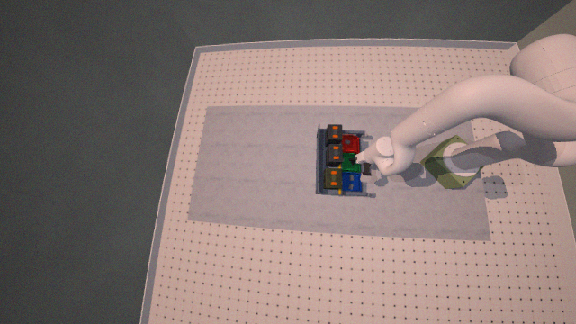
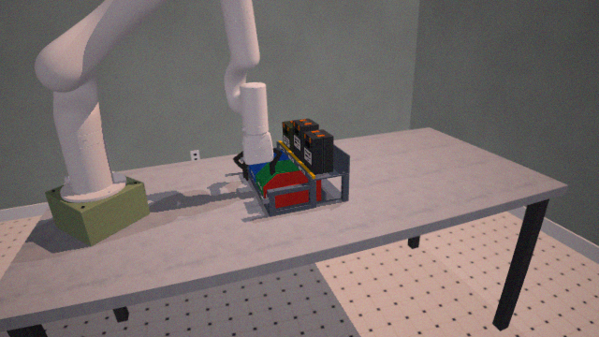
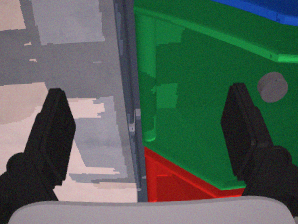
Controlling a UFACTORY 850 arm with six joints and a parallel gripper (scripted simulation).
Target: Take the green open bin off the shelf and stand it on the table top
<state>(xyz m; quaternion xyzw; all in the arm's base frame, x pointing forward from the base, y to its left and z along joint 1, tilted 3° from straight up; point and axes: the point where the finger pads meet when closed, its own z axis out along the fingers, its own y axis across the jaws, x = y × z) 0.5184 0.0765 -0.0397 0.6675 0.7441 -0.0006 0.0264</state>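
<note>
Right now the shelf front rail is 1 cm behind my hand and 5 cm below it. Also, from my hand: blue bin 7 cm ahead, 12 cm to the left, 2 cm below; then green open bin 8 cm ahead, 1 cm to the left, 2 cm below; then red bin 9 cm ahead, 10 cm to the right, 2 cm below.
</note>
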